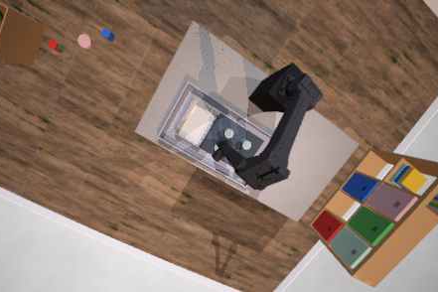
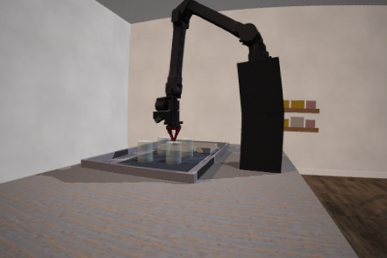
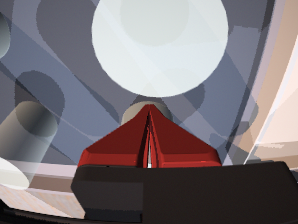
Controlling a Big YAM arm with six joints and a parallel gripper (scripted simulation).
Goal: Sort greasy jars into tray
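Right now the dark drying mat is 8 cm to the left of my hand and 8 cm below it. Also, from my hand: pale tray (23 cm to the right, 7 cm below, 4 cm behind).
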